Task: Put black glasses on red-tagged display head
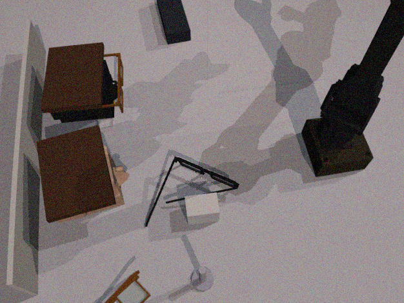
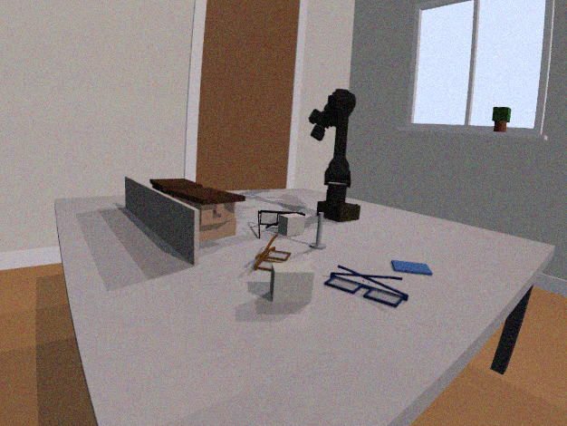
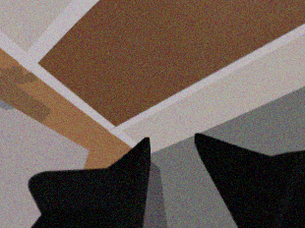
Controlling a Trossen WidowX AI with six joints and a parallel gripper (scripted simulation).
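Right now my gripper tip is 750 mm to the right of the post stand, 540 mm short of it and 330 mm above it. Round my gripper tip: dark block 590 mm ahead, 340 mm below, 90 mm to the left; then dark head 770 mm ahead, 350 mm to the left, 300 mm below; then peach head 740 mm ahead, 560 mm to the left, 300 mm below.
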